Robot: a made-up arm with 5 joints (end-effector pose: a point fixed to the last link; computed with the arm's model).
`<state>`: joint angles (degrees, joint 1 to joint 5).
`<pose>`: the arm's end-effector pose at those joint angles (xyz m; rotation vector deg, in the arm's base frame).
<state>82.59 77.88 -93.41 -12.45 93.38</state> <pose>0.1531 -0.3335 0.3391 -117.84 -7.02 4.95</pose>
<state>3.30 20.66 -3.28 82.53 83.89</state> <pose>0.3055 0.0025 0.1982 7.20 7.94 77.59</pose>
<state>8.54 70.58 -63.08 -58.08 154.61</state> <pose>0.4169 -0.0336 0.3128 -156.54 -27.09 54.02</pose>
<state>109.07 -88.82 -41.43 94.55 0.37</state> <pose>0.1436 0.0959 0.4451 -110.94 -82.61 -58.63</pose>
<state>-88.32 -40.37 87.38 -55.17 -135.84</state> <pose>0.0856 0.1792 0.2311 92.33 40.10 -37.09</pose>
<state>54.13 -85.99 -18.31 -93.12 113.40</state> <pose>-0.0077 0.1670 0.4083 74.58 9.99 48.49</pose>
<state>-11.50 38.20 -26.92 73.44 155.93</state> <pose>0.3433 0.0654 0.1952 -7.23 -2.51 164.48</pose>
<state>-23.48 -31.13 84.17 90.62 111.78</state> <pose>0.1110 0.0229 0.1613 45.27 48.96 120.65</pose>
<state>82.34 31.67 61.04 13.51 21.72</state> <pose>0.1170 -0.0543 0.0702 13.20 10.83 -62.97</pose>
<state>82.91 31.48 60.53 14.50 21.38</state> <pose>0.1167 -0.0559 0.0706 13.48 11.01 -63.85</pose>
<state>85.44 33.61 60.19 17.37 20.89</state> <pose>0.1134 -0.0474 0.0705 17.62 13.88 -66.53</pose>
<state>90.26 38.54 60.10 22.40 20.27</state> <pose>0.1095 -0.0267 0.0721 26.80 19.56 -70.89</pose>
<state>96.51 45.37 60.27 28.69 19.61</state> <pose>0.1098 0.0010 0.0790 40.06 26.35 -75.41</pose>
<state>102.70 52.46 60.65 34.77 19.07</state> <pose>0.1159 0.0265 0.0912 54.53 32.13 -78.37</pose>
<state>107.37 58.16 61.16 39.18 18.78</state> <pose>0.1240 0.0439 0.1043 66.42 35.80 -79.30</pose>
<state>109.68 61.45 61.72 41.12 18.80</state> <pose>0.1294 0.0529 0.1130 73.01 37.45 -79.01</pose>
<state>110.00 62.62 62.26 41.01 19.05</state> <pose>0.1312 0.0567 0.1161 74.73 37.86 -78.41</pose>
